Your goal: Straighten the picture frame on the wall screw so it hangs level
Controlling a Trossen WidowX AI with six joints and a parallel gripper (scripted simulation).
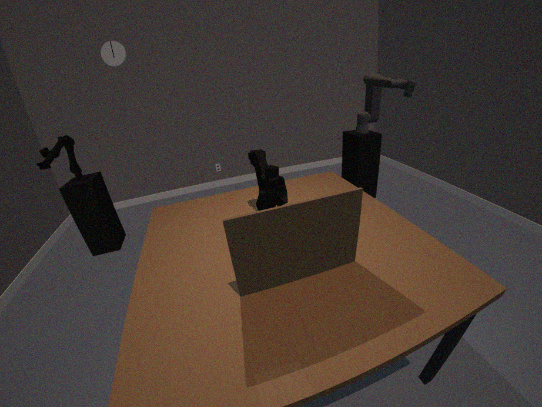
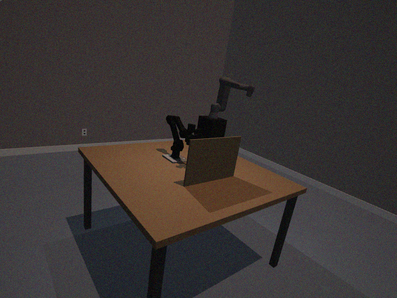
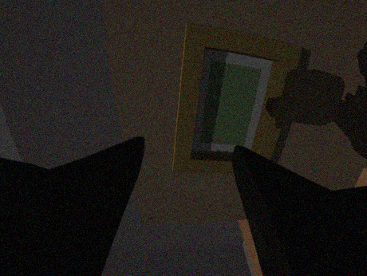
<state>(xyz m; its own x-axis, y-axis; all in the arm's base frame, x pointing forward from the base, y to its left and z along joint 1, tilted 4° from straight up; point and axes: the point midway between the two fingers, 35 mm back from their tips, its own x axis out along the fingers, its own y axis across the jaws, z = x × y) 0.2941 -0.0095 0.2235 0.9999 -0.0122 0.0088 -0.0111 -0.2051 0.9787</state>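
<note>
Right now my gripper tip is 11 cm short of the picture frame and 5 cm above it. The rest, counted from my gripper tip: wall panel: 12 cm ahead, 7 cm below, 1 cm to the right.
</note>
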